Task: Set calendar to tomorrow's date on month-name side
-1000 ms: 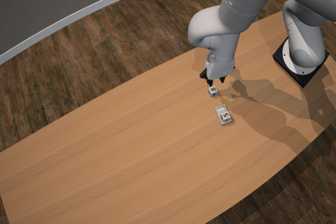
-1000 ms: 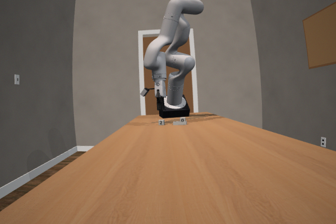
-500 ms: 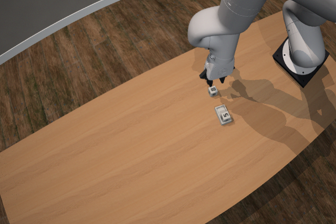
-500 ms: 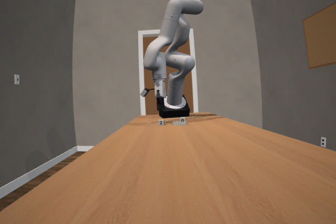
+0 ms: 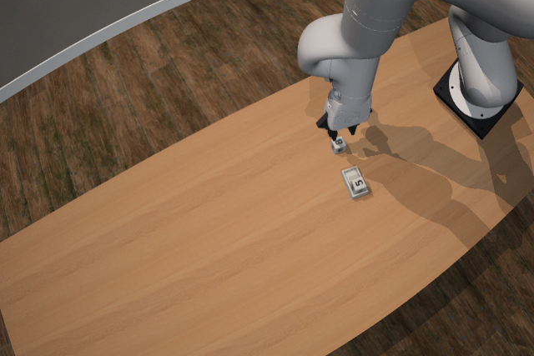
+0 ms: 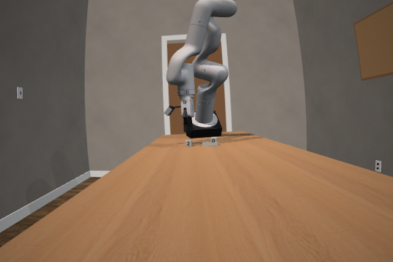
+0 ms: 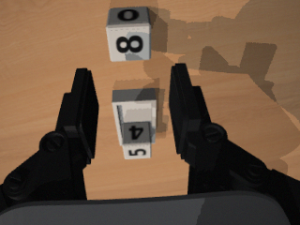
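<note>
Now: hand 8 cm above the white digit cube. Also, from my hand: calendar tray 10 cm to the left, 8 cm below, 4 cm ahead.
</note>
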